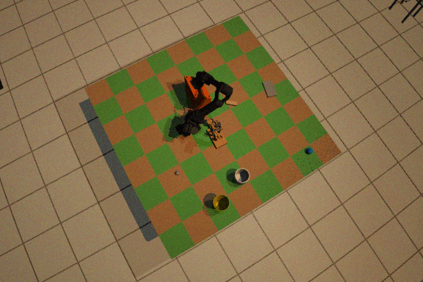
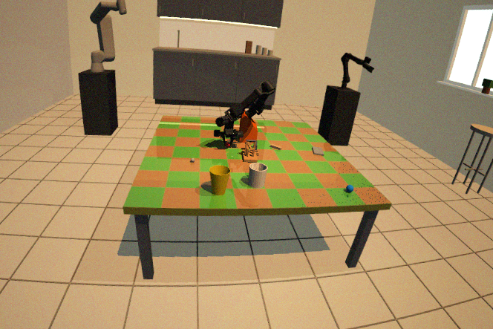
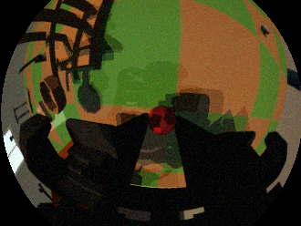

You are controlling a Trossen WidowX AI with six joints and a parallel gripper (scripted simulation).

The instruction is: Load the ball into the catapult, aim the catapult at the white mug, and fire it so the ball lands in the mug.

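Now: gripper tip 10 cm short of the wooden catapult, 14 cm to the right of it and 4 cm below it. Also, from my gripper tip: grey ball: 21 cm ahead, 22 cm to the right; then red ball: 1 cm above; then wooden block: 2 cm behind, 34 cm to the left, 1 cm below.
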